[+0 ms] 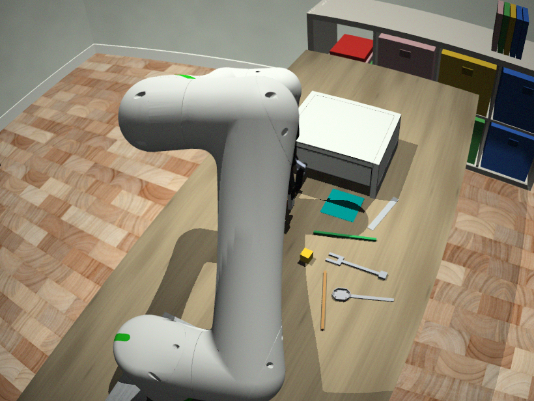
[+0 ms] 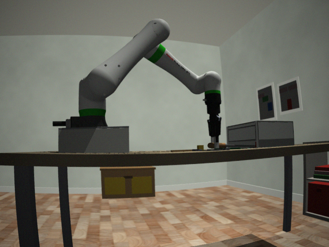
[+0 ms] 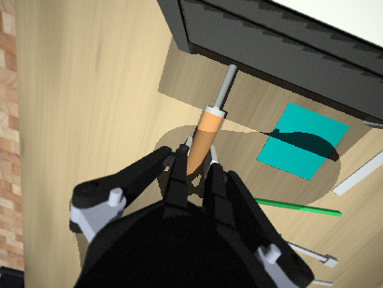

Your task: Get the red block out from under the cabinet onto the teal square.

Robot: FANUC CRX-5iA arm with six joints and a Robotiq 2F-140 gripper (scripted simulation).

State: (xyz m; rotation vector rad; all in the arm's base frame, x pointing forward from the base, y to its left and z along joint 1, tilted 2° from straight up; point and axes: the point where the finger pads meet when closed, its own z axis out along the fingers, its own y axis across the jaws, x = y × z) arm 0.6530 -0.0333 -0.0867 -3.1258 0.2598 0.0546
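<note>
Right now the yellow cube is 17 cm behind my hand, 11 cm to the right of it and 2 cm below it. Also, from my hand: hook tool: 14 cm ahead, 6 cm to the right, 2 cm below; then green stick: 19 cm to the right, 7 cm behind, 3 cm below; then teal square: 16 cm to the right, 4 cm below, 4 cm ahead.
</note>
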